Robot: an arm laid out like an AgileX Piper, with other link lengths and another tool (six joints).
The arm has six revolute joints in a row. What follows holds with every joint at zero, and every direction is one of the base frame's. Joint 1 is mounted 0.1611 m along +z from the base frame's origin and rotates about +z. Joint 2 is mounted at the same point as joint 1 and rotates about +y. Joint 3 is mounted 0.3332 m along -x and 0.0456 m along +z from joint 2 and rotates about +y. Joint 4 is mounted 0.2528 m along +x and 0.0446 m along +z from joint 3 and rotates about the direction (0.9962, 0, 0.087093). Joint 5 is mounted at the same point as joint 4 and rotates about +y. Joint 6 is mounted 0.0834 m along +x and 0.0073 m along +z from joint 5 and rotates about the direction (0.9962, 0, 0.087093). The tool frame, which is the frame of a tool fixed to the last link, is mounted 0.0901 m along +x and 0.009 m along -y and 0.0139 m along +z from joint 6; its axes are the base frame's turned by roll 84.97, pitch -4.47 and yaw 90.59 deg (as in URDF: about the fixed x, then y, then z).
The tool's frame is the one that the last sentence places.
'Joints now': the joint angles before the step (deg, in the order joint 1, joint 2, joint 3, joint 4, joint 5, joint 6). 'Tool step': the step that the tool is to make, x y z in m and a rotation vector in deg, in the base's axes. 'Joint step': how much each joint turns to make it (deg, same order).
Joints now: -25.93 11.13 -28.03 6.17 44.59 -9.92
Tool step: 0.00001 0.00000 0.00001 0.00 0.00 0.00
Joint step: 0.00 0.00 0.00 0.00 0.00 0.00
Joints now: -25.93 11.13 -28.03 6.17 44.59 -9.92
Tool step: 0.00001 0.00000 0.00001 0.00 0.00 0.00
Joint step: 0.00 0.00 0.00 0.00 0.00 0.00
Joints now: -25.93 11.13 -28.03 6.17 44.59 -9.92
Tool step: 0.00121 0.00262 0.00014 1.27 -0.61 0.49
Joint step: 0.01 0.00 0.00 1.41 0.00 0.11
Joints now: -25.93 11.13 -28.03 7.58 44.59 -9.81
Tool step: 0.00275 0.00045 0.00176 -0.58 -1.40 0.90
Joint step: 0.70 -0.09 0.61 0.61 -1.99 -0.63
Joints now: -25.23 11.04 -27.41 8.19 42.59 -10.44
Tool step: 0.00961 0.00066 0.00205 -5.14 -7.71 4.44
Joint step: 4.92 -2.06 5.28 0.90 -12.16 -3.36
